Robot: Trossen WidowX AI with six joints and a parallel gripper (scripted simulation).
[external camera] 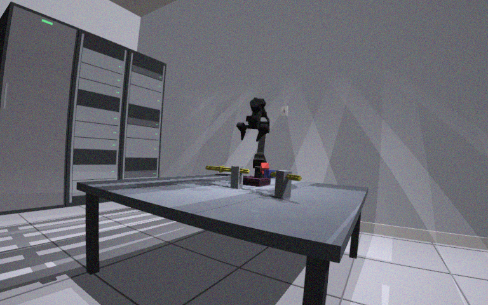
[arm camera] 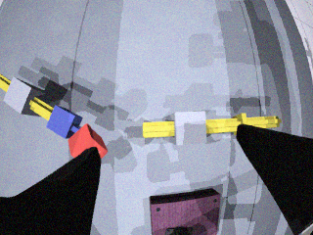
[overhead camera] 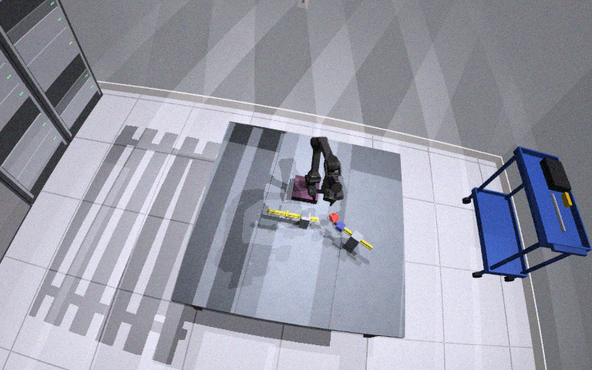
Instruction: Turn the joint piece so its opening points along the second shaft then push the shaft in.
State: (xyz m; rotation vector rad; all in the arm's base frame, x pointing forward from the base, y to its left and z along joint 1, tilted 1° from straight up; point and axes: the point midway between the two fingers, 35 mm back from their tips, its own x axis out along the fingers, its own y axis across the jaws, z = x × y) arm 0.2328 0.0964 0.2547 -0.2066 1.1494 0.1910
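Right now my gripper tip is 3 cm past the red joint piece, 10 cm to the right of it and 15 cm above it.
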